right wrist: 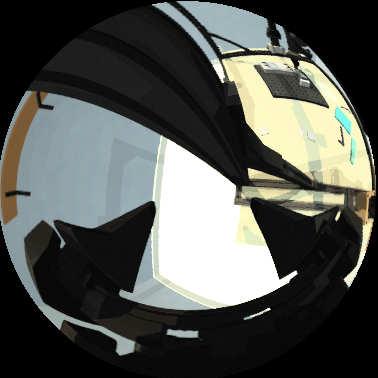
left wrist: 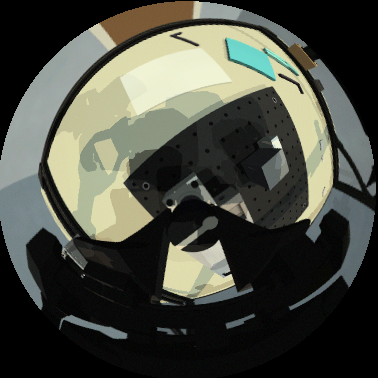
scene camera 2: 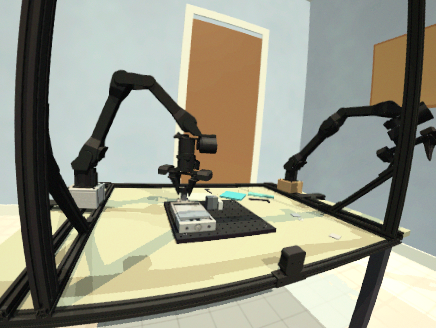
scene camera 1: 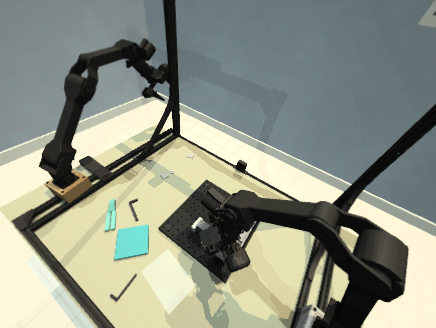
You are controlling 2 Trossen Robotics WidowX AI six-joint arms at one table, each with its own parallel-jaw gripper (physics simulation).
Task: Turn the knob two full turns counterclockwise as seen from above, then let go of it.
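Frame: origin at the left arm's base, x ahead, y right, z down, level; centimetres.
Where they show: left gripper, fingertip midpoint: [scene camera 2: 183, 195]; right gripper, fingertip midpoint: [right wrist: 204, 204] [scene camera 2: 413, 166] [scene camera 1: 168, 93]; left arm's base at its link origin: [left wrist: 74, 264] [scene camera 2: 85, 185]; right arm's base at its link origin: [scene camera 2: 290, 180] [scene camera 1: 66, 180].
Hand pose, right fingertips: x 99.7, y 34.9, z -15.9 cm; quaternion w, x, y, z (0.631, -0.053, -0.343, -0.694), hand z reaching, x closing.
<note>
Things, the pixels of their top centre, and the offset from my right fingertips. "*": a spot on its surface instead. Level surfaces: height alone.
- knob at its top centre: [left wrist: 194, 234] dy -34.0, dx -66.2, dz +15.2 cm
- silver stage at its top centre: [left wrist: 231, 253] [scene camera 2: 190, 210] dy -23.0, dx -65.1, dz +19.8 cm
- black perforated board at its surface level: dz +22.7 cm
- grey block at a spot on its surface: [left wrist: 265, 160] * dy -34.4, dx -57.1, dz +18.6 cm
- teal square at a spot on its surface: [left wrist: 250, 58] [scene camera 1: 139, 241] [scene camera 2: 230, 195] * dy -50.6, dx -42.2, dz +23.0 cm
- teal tool at its top centre: [scene camera 1: 110, 213] [scene camera 2: 261, 194] dy -51.6, dx -25.7, dz +22.8 cm
- black box at a spot on its surface: [scene camera 2: 292, 260] [scene camera 1: 245, 164] * dy +6.1, dx -48.9, dz +20.1 cm
The knob [left wrist: 186, 234] is black and round with a pale pointer mark. It sits at the end of a silver stage [scene camera 2: 194, 218] on a black perforated board [scene camera 1: 180, 225] [scene camera 2: 250, 228] [left wrist: 295, 175]. In the left wrist view the knob is between the fingers of my left gripper [left wrist: 194, 226] [scene camera 2: 184, 194], which is shut on it and points down. The fingers hide the knob's sides. In scene camera 1 my left arm hides the knob. My right gripper [right wrist: 204, 204] is open and empty, raised far from the knob, near a frame post.
A grey block [scene camera 2: 212, 202] [left wrist: 265, 160] stands on the board beside the stage. A teal square [scene camera 1: 132, 242] [scene camera 2: 233, 195] [left wrist: 250, 58], a teal tool [scene camera 1: 111, 215] and two black hex keys [scene camera 1: 133, 209] [scene camera 1: 123, 288] lie on the table. A black box [scene camera 1: 241, 165] [scene camera 2: 292, 260] sits on the frame edge.
</note>
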